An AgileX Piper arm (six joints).
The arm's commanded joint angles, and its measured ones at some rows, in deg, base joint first. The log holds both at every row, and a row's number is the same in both.
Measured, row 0: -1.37 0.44 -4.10 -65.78 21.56 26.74
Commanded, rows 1 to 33: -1.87 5.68 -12.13 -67.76 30.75 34.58; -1.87 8.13 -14.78 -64.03 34.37 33.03; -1.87 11.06 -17.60 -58.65 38.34 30.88; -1.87 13.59 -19.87 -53.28 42.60 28.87; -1.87 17.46 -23.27 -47.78 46.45 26.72; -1.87 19.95 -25.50 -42.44 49.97 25.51; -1.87 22.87 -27.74 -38.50 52.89 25.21; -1.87 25.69 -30.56 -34.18 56.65 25.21; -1.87 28.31 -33.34 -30.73 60.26 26.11; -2.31 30.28 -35.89 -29.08 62.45 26.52; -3.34 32.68 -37.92 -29.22 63.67 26.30; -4.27 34.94 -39.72 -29.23 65.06 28.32; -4.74 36.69 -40.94 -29.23 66.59 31.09; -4.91 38.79 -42.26 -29.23 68.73 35.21; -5.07 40.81 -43.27 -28.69 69.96 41.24; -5.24 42.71 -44.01 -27.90 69.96 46.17; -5.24 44.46 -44.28 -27.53 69.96 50.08; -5.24 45.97 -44.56 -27.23 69.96 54.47; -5.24 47.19 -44.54 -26.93 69.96 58.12; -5.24 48.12 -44.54 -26.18 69.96 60.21; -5.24 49.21 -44.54 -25.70 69.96 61.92; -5.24 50.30 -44.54 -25.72 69.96 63.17; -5.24 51.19 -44.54 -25.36 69.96 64.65; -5.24 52.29 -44.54 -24.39 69.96 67.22; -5.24 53.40 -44.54 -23.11 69.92 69.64; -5.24 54.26 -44.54 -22.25 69.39 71.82; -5.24 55.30 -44.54 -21.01 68.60 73.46; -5.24 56.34 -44.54 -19.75 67.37 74.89; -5.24 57.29 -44.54 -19.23 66.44 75.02; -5.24 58.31 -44.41 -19.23 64.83 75.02; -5.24 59.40 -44.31 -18.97 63.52 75.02; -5.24 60.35 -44.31 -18.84 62.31 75.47; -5.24 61.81 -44.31 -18.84 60.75 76.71
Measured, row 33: -4.70 57.91 -44.23 -19.59 65.84 73.84
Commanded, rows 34 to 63: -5.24 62.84 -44.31 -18.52 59.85 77.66; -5.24 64.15 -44.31 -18.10 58.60 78.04; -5.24 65.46 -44.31 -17.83 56.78 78.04; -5.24 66.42 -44.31 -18.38 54.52 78.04; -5.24 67.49 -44.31 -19.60 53.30 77.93; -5.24 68.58 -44.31 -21.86 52.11 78.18; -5.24 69.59 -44.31 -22.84 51.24 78.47; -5.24 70.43 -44.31 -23.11 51.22 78.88; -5.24 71.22 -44.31 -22.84 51.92 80.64; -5.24 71.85 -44.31 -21.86 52.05 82.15; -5.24 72.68 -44.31 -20.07 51.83 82.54; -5.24 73.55 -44.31 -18.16 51.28 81.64; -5.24 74.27 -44.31 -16.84 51.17 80.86; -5.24 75.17 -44.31 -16.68 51.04 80.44; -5.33 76.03 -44.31 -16.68 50.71 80.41; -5.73 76.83 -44.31 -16.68 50.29 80.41; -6.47 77.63 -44.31 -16.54 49.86 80.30; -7.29 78.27 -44.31 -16.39 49.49 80.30; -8.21 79.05 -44.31 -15.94 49.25 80.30; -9.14 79.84 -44.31 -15.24 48.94 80.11; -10.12 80.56 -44.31 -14.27 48.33 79.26; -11.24 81.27 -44.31 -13.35 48.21 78.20; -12.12 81.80 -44.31 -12.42 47.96 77.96; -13.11 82.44 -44.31 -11.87 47.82 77.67; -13.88 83.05 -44.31 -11.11 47.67 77.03; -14.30 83.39 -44.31 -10.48 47.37 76.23; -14.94 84.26 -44.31 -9.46 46.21 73.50; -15.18 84.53 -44.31 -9.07 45.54 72.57; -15.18 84.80 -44.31 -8.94 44.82 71.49; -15.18 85.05 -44.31 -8.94 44.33 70.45
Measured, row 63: -14.46 84.10 -44.23 -10.03 46.70 75.09
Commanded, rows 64 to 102: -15.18 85.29 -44.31 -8.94 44.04 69.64; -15.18 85.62 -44.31 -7.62 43.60 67.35; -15.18 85.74 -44.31 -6.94 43.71 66.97; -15.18 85.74 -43.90 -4.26 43.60 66.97; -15.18 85.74 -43.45 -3.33 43.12 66.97; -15.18 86.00 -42.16 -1.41 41.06 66.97; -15.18 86.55 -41.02 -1.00 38.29 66.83; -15.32 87.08 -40.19 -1.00 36.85 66.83; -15.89 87.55 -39.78 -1.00 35.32 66.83; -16.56 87.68 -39.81 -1.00 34.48 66.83; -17.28 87.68 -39.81 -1.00 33.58 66.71; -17.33 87.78 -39.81 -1.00 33.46 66.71; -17.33 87.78 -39.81 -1.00 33.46 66.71; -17.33 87.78 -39.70 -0.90 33.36 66.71; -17.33 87.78 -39.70 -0.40 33.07 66.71; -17.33 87.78 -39.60 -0.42 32.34 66.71; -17.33 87.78 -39.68 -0.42 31.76 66.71; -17.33 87.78 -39.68 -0.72 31.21 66.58; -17.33 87.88 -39.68 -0.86 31.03 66.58; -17.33 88.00 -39.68 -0.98 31.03 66.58; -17.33 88.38 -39.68 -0.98 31.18 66.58; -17.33 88.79 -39.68 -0.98 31.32 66.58; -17.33 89.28 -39.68 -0.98 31.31 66.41; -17.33 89.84 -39.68 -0.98 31.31 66.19; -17.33 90.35 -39.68 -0.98 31.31 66.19; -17.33 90.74 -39.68 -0.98 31.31 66.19; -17.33 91.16 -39.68 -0.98 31.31 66.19; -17.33 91.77 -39.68 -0.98 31.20 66.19; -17.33 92.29 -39.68 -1.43 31.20 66.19; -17.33 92.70 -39.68 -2.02 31.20 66.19; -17.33 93.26 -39.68 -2.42 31.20 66.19; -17.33 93.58 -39.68 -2.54 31.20 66.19; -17.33 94.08 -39.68 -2.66 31.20 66.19; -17.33 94.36 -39.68 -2.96 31.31 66.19; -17.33 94.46 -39.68 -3.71 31.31 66.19; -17.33 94.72 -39.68 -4.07 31.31 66.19; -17.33 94.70 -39.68 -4.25 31.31 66.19; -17.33 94.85 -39.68 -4.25 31.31 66.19; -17.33 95.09 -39.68 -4.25 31.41 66.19
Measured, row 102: -17.08 94.34 -39.81 -2.81 30.98 66.71
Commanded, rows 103 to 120: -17.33 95.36 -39.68 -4.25 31.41 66.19; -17.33 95.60 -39.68 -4.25 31.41 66.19; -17.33 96.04 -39.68 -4.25 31.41 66.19; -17.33 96.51 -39.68 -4.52 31.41 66.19; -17.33 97.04 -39.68 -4.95 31.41 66.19; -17.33 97.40 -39.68 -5.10 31.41 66.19; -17.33 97.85 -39.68 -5.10 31.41 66.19; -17.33 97.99 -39.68 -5.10 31.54 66.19; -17.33 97.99 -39.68 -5.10 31.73 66.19; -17.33 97.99 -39.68 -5.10 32.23 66.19; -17.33 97.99 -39.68 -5.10 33.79 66.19; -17.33 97.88 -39.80 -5.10 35.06 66.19; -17.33 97.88 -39.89 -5.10 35.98 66.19; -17.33 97.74 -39.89 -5.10 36.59 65.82; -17.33 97.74 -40.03 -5.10 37.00 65.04; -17.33 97.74 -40.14 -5.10 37.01 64.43; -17.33 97.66 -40.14 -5.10 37.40 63.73; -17.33 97.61 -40.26 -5.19 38.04 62.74
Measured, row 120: -17.08 97.81 -40.01 -4.36 35.56 65.81
